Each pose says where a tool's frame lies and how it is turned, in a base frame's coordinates. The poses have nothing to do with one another.
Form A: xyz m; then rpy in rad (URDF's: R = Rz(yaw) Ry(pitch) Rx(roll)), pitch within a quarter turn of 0, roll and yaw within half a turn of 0.
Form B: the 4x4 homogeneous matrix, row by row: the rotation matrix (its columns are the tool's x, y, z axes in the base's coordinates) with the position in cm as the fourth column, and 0 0 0 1 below. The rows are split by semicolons. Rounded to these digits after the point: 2 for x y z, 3 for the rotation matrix.
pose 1, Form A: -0.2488 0.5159 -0.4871 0.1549 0.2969 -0.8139
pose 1, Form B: 0.657 0.749 0.086 -24.88; -0.695 0.646 -0.316 51.59; -0.293 0.148 0.945 -48.71; 0 0 0 1
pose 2, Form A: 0.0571 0.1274 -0.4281 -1.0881 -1.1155 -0.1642
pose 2, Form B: 0.434 0.861 -0.266 5.71; -0.072 0.328 0.942 12.74; 0.898 -0.389 0.204 -42.81; 0 0 0 1
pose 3, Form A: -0.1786 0.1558 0.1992 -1.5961 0.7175 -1.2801
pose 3, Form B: 0.216 -0.213 0.953 -17.86; -0.722 0.622 0.302 15.58; -0.658 -0.753 -0.019 19.92; 0 0 0 1
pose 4, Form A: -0.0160 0.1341 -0.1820 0.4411 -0.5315 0.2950
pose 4, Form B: 0.825 -0.470 -0.314 -1.60; 0.251 0.802 -0.542 13.41; 0.507 0.368 0.780 -18.20; 0 0 0 1
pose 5, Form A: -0.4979 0.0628 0.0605 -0.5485 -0.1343 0.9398
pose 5, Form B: 0.585 -0.648 -0.488 -49.79; 0.800 0.560 0.215 6.28; 0.134 -0.517 0.846 6.05; 0 0 0 1
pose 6, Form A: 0.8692 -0.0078 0.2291 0.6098 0.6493 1.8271
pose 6, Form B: -0.202 -0.881 0.428 86.92; 0.770 0.127 0.625 -0.78; -0.605 0.456 0.653 22.91; 0 0 0 1
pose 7, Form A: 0.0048 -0.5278 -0.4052 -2.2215 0.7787 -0.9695
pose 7, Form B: 0.403 -0.816 0.415 0.48; -0.587 0.118 0.801 -52.78; -0.702 -0.566 -0.431 -40.52; 0 0 0 1
